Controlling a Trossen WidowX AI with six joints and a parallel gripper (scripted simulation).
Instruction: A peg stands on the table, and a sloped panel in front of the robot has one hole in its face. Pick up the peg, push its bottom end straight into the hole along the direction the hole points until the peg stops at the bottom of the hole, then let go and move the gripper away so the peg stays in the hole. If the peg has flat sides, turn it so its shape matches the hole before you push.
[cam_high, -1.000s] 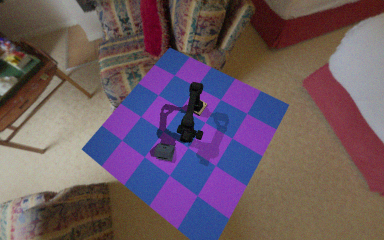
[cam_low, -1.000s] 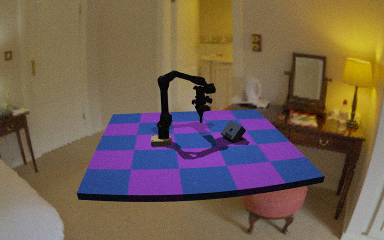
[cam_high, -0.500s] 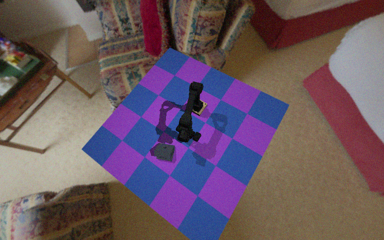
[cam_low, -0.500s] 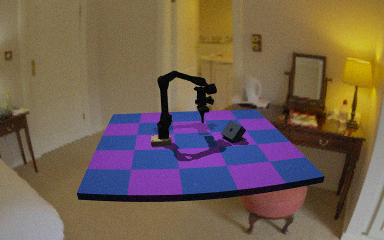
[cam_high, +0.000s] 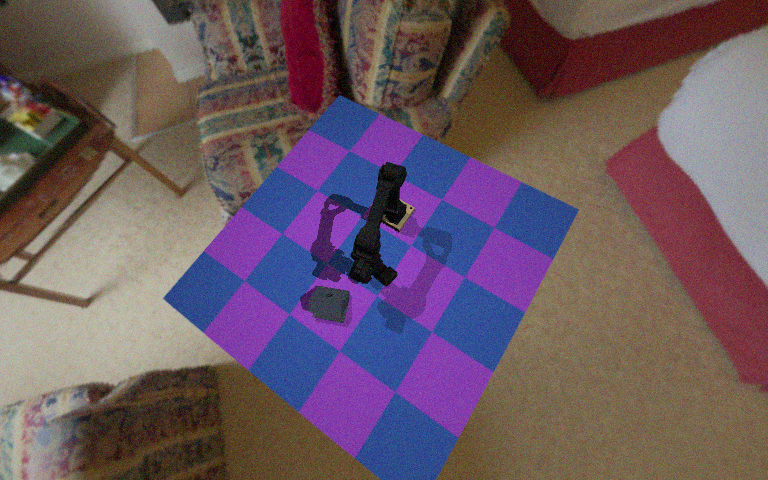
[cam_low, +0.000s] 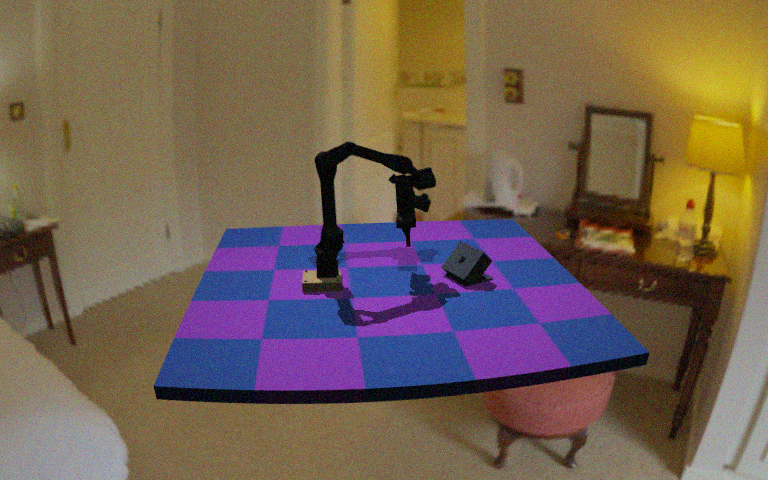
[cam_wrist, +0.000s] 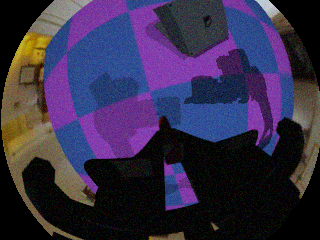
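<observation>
Right now the dark grey panel is 180 mm ahead of my gripper tip, 110 mm to the right of it and 70 mm below it. Also, from my gripper tip: red peg (20 mm above).
</observation>
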